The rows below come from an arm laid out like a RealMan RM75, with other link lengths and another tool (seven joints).
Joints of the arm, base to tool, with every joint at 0 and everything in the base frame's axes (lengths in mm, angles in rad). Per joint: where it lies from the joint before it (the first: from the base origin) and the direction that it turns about. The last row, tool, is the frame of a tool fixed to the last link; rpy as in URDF.
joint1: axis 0 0 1 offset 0 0 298.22
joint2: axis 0 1 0 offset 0 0 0
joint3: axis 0 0 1 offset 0 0 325.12
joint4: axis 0 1 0 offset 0 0 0
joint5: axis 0 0 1 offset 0 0 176.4
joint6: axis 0 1 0 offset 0 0 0
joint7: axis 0 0 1 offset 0 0 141.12
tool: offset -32 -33 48 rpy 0 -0.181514 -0.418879
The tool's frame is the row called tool.
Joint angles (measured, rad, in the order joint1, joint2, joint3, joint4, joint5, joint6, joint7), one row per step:
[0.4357 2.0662 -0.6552 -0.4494 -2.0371 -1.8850 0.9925]
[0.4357 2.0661 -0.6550 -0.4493 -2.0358 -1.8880 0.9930]
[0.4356 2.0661 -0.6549 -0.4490 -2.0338 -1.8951 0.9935]
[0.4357 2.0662 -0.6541 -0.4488 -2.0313 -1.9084 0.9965]
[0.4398 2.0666 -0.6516 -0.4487 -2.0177 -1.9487 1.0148]
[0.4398 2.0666 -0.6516 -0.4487 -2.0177 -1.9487 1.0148]
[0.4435 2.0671 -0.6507 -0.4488 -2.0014 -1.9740 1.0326]
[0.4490 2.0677 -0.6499 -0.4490 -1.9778 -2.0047 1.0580]
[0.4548 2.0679 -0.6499 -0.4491 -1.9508 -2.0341 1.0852]
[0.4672 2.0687 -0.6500 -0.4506 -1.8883 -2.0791 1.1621]
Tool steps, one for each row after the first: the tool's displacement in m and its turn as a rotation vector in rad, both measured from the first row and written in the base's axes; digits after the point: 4 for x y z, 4 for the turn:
[-0.0004 -0.0002 0.0004 -0.0007 0.0030 0.0008]
[-0.0013 -0.0010 0.0011 -0.0032 0.0095 0.0035]
[-0.0030 -0.0023 0.0023 -0.0095 0.0212 0.0072]
[-0.0092 -0.0045 0.0067 -0.0298 0.0607 0.0155]
[-0.0092 -0.0045 0.0067 -0.0298 0.0607 0.0155]
[-0.0138 -0.0048 0.0102 -0.0416 0.0905 0.0173]
[-0.0196 -0.0046 0.0150 -0.0563 0.1288 0.0187]
[-0.0253 -0.0040 0.0201 -0.0701 0.1673 0.0196]
[-0.0351 0.0000 0.0300 -0.1018 0.2409 0.0031]

